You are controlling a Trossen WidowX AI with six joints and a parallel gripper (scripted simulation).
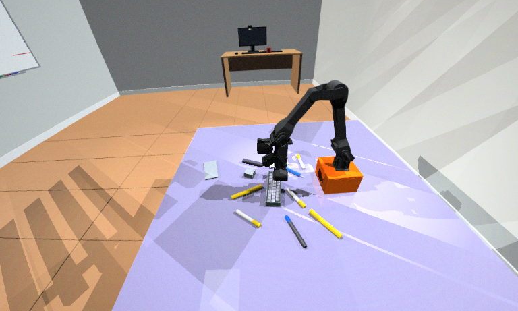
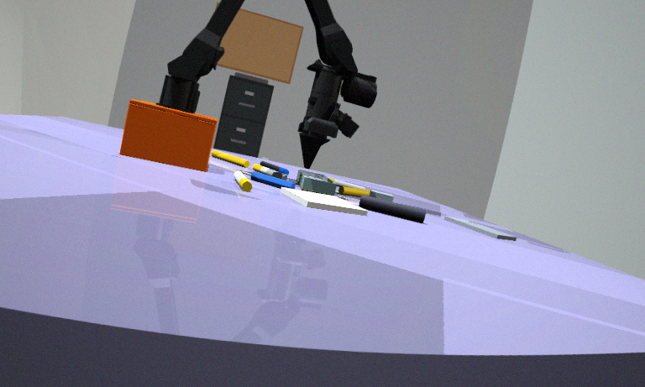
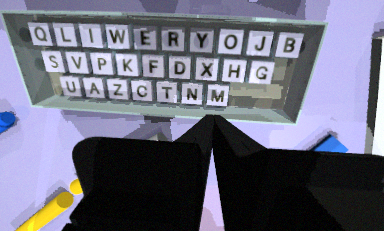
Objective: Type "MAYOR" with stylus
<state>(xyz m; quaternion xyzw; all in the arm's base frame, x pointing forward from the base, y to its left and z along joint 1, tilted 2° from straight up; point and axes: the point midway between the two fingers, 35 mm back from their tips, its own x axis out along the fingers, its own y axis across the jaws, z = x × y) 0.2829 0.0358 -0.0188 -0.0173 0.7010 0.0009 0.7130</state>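
My gripper tip is now 90 mm past the stylus, 70 mm to the left of it and 30 mm above it. The rest, counted from my gripper tip: white pad: 20 mm ahead, 180 mm to the right, 40 mm below; then small grey block: 160 mm ahead, 50 mm to the right, 30 mm below; then black cylinder: 160 mm ahead, 140 mm to the right, 30 mm below.
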